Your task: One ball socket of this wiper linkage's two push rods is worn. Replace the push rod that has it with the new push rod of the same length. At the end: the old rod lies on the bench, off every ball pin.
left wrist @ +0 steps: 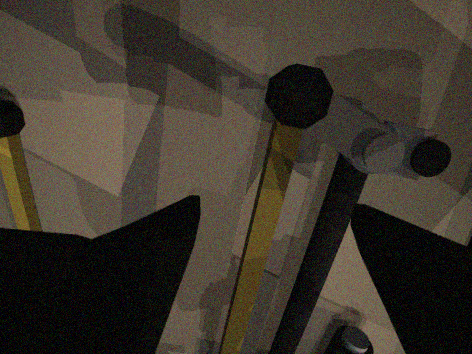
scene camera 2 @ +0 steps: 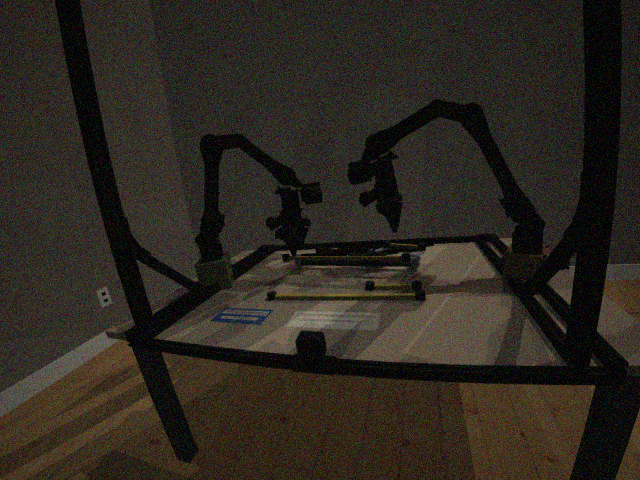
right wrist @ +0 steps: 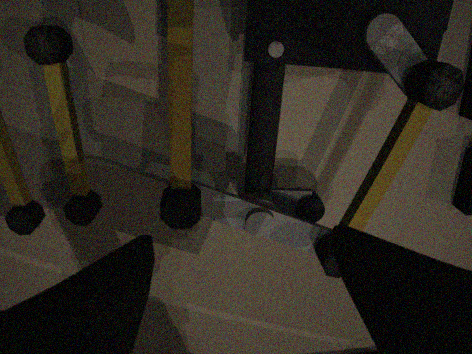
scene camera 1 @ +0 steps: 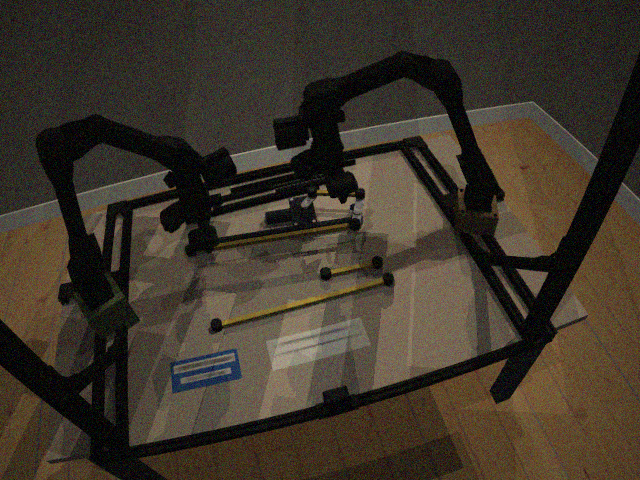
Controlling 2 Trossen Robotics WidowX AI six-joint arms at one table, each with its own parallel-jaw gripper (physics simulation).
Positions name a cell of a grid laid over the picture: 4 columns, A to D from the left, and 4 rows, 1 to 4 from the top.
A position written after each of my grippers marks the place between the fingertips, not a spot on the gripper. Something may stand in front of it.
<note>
In view: my left gripper (scene camera 1: B3), my right gripper (scene camera 1: C2) and a wiper linkage (scene camera 1: B2).
The wiper linkage is seen too in the left wrist view (left wrist: D2), in scene camera 2 (scene camera 2: C3) and in the right wrist view (right wrist: D1). My left gripper also shows in the left wrist view (left wrist: C3) and in scene camera 2 (scene camera 2: B3). My right gripper shows as well in scene camera 2 (scene camera 2: C2) and in the right wrist view (right wrist: C3).
</note>
